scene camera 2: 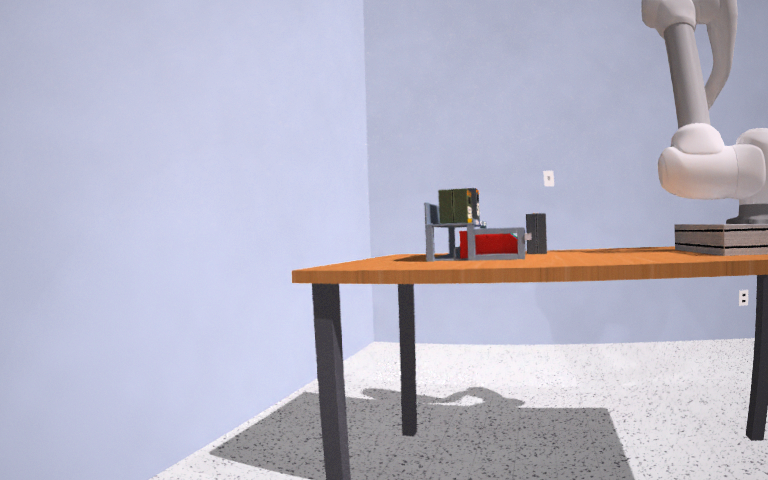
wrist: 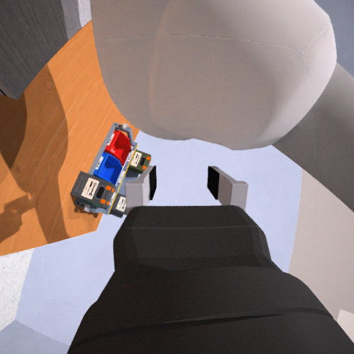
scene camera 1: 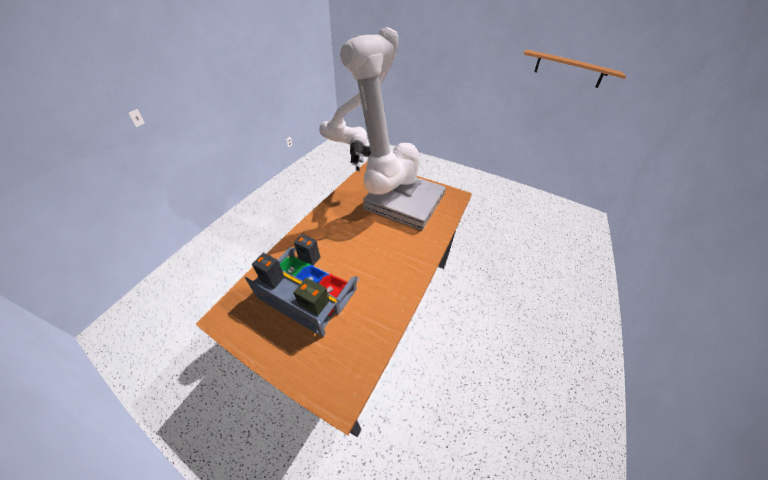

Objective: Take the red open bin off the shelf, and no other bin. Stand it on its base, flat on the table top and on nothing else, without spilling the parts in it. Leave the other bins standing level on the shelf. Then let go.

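Places are measured from the arm's base along level axes (x right, y ahead, z up), in millimetres.
Pixels of known places: gripper, between the fingertips: (scene camera 1: 359, 166); arm's base, origin of its link: (scene camera 1: 402, 185).
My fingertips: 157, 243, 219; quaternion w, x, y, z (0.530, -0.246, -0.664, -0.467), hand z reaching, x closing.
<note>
For each thing: its middle in the pictures, then the offset to it from my fingertips, as dx, dy, dz.
- red open bin, middle of its body: (scene camera 2: 491, 243) (scene camera 1: 330, 292) -198, +593, -247
- blue bin, middle of its body: (scene camera 1: 309, 282) -87, +596, -247
- green bin, middle of its body: (scene camera 1: 290, 272) +26, +595, -247
- olive box, middle of its body: (scene camera 2: 455, 207) (scene camera 1: 312, 296) -200, +693, -140
The red open bin (scene camera 1: 334, 285) (scene camera 2: 495, 243) (wrist: 118, 144) sits in the low front tier of the grey shelf (scene camera 1: 280, 301) (scene camera 2: 429, 243), at the end of the row, with small parts in it. The blue bin (scene camera 1: 312, 275) (wrist: 108, 167) sits beside it. The green bin (scene camera 1: 292, 266) is at the other end of the row; it is hidden in the wrist view. My gripper (scene camera 1: 357, 168) (wrist: 181, 176) is open and empty, high up near the robot's base and far from the shelf.
A dark box (scene camera 1: 306, 249) (scene camera 2: 535, 233) (wrist: 93, 190) stands on the table (scene camera 1: 390, 271) (scene camera 2: 594, 270) in front of the green bin. Another dark box (scene camera 1: 266, 270) and an olive box (scene camera 1: 310, 296) (scene camera 2: 453, 206) (wrist: 140, 161) stand on the shelf's upper tier. The robot's plinth (scene camera 1: 403, 204) is at the table's far end.
</note>
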